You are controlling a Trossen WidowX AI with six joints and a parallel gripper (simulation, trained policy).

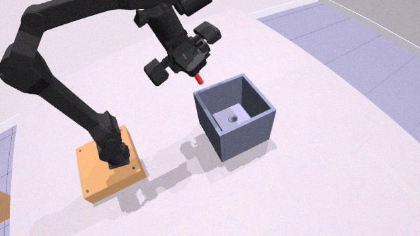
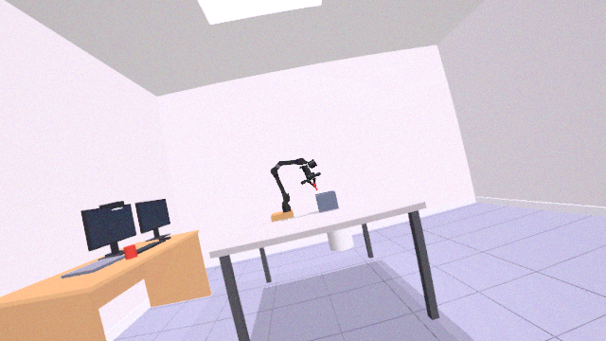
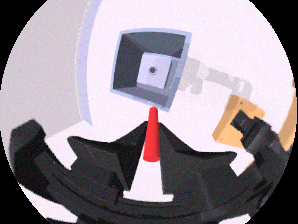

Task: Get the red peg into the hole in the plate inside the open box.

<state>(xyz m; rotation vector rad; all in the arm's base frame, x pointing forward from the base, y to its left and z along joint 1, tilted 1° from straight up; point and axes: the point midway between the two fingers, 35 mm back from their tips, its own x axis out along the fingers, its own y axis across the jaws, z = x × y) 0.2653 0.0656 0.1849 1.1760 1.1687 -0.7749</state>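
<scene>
Right now my gripper tip is 7 cm short of the pale plate, 7 cm to the left of it and 15 cm above it. Also, from my gripper tip: red peg (1 cm above).
</scene>
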